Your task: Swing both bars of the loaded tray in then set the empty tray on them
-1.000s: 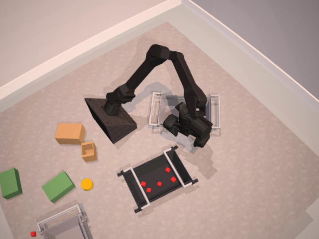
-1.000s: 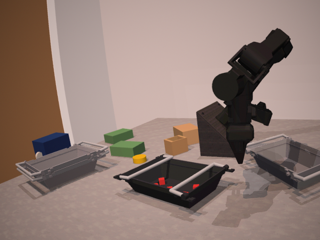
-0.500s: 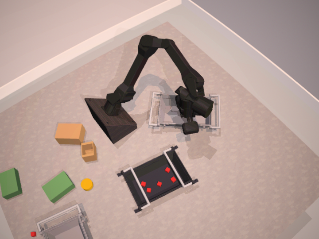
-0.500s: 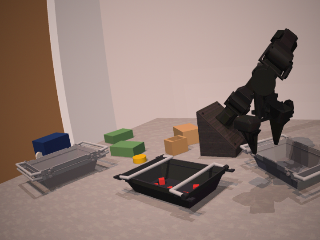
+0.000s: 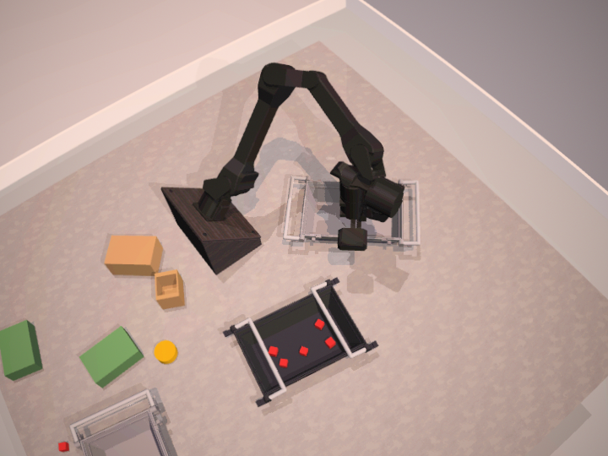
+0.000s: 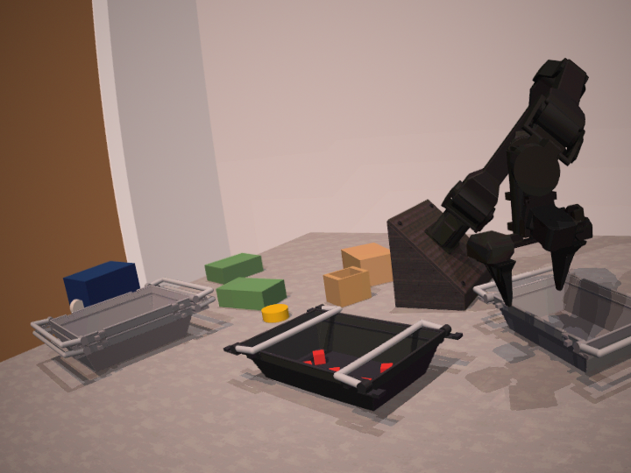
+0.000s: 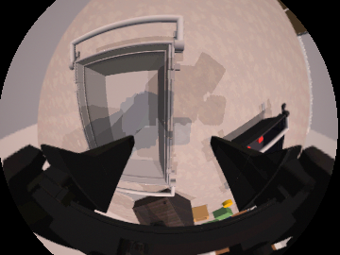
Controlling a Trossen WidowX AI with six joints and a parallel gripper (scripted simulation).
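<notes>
Now: the grey translucent tray 6 cm behind my gripper tip, 5 cm to the left of it and 4 cm below it. The rest, counted from my gripper tip: yellow disc (7 cm behind, 50 cm to the right, 8 cm below); red cube (3 cm behind, 81 cm to the right, 8 cm below).
</notes>
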